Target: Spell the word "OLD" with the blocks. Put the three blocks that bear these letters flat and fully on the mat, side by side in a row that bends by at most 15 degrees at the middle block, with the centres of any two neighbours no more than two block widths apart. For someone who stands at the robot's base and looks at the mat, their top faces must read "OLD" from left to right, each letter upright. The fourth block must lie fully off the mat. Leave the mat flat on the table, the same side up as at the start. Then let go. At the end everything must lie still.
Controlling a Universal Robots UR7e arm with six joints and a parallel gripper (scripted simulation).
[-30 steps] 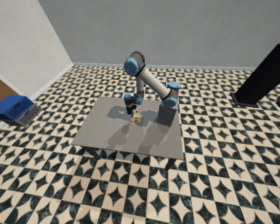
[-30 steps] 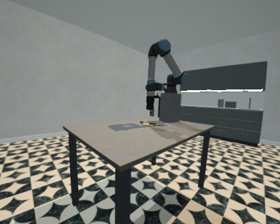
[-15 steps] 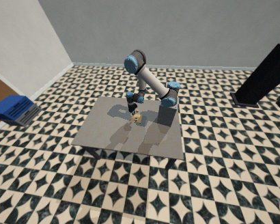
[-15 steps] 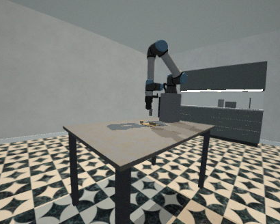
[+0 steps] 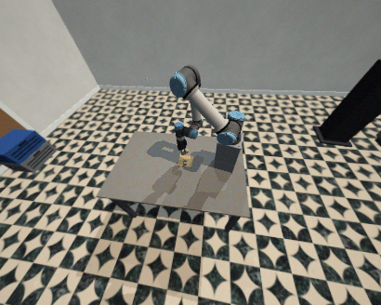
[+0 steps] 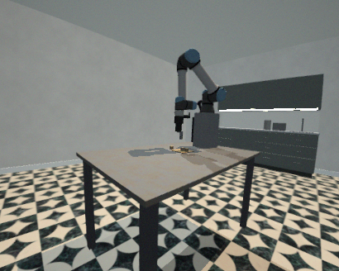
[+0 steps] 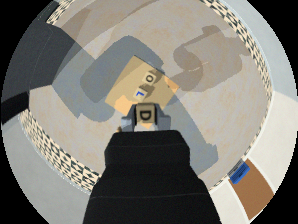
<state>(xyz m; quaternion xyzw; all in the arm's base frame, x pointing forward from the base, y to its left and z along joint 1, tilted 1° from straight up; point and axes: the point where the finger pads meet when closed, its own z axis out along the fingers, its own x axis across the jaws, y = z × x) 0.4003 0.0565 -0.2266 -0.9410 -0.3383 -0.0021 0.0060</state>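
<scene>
Now: the tan mat 120 mm below my hand, 20 mm behind it and 10 mm to the left of it.
</scene>
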